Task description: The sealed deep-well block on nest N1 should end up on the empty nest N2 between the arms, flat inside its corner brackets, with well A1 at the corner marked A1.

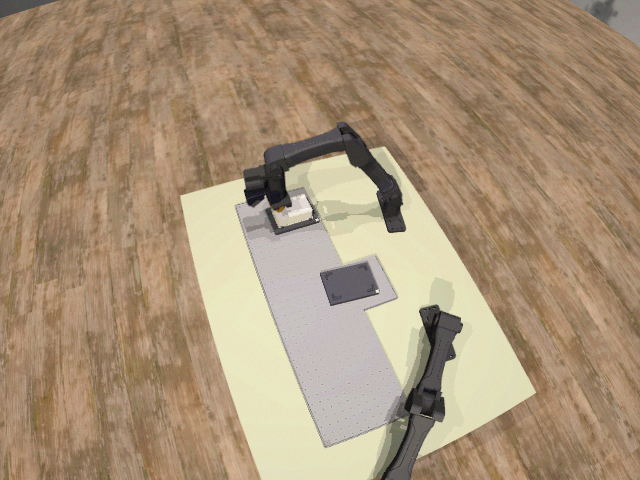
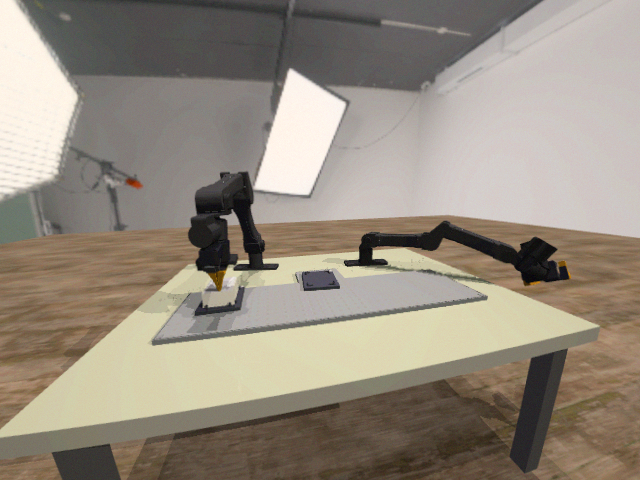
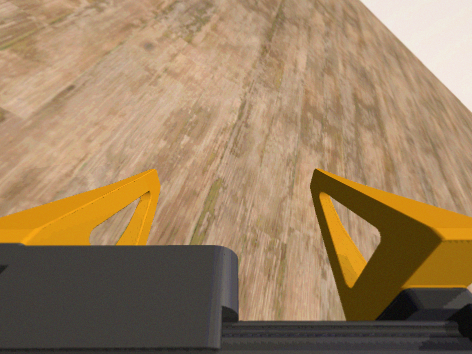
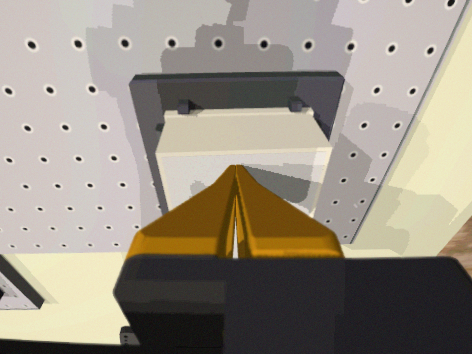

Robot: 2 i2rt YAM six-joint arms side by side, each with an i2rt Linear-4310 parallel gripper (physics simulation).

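Places are measured from the left arm's base along level axes (x left, y back, z up), in millimetres.
Pixels of known places: left gripper, fingertip midpoint: (image 2: pixel 554 279) (image 3: pixel 235 177); right gripper, fingertip midpoint: (image 1: pixel 279 211) (image 2: pixel 219 290) (image 4: pixel 235 175); left arm's base, link origin: (image 1: pixel 437 333) (image 2: pixel 365 263); right arm's base, link origin: (image 1: pixel 390 211) (image 2: pixel 256 267).
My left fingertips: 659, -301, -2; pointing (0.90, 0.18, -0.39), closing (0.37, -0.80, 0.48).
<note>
For each thing: its middle in the pictures, then the offset to it from my left fingertips, as dx, dy, dz. Level surfaces: height alone.
- white deep-well block, body centre: (image 4: pixel 240 210) (image 2: pixel 221 290) (image 1: pixel 291 210) -1203, -70, +47
- dark nest N1, body centre: (image 4: pixel 238 188) (image 2: pixel 222 297) (image 1: pixel 291 214) -1203, -70, +26
- dark nest N2, body centre: (image 1: pixel 349 282) (image 2: pixel 319 279) -894, +62, +24
- grey perforated plate, surface height: dz +15
- pale yellow table, surface height: dz +2
The white deep-well block (image 1: pixel 298 212) (image 2: pixel 212 299) (image 4: pixel 245 134) sits on the dark nest N1 (image 1: pixel 293 227) (image 2: pixel 219 310) (image 4: pixel 235 89). The dark nest N2 (image 1: pixel 349 283) (image 2: pixel 320 280), with corner brackets and a small white mark at one corner, holds no block. My right gripper (image 1: pixel 280 208) (image 2: pixel 219 289) (image 4: pixel 235 175) is shut with nothing between its fingertips, which are over or at the block's top; contact cannot be told. The well A1 cannot be made out. My left gripper (image 2: pixel 547 276) (image 3: pixel 235 177) is open and empty, out past the table's side, far from the block.
A grey perforated plate (image 1: pixel 320 351) (image 2: pixel 361 304) (image 4: pixel 55 65) lies under the nests on the pale yellow table (image 1: pixel 222 310) (image 2: pixel 310 361). The left arm (image 1: pixel 436 361) (image 2: pixel 465 241) reaches over the table's edge. The right arm (image 1: pixel 310 147) (image 2: pixel 245 217) arches over to N1.
</note>
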